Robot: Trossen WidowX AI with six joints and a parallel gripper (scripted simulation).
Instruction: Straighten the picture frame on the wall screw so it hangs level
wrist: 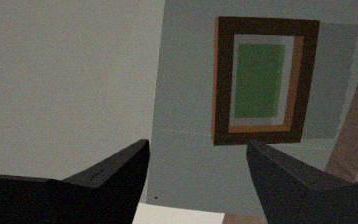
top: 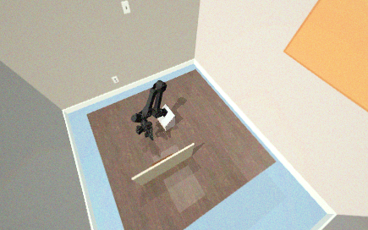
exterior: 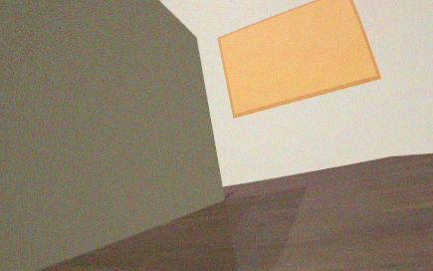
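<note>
Now: the picture frame 190 mm ahead of my gripper tip, 30 mm to the right of it and 90 mm below it. Also, from my gripper tip: wall panel (200 mm ahead, 20 mm to the right, 100 mm below).
</note>
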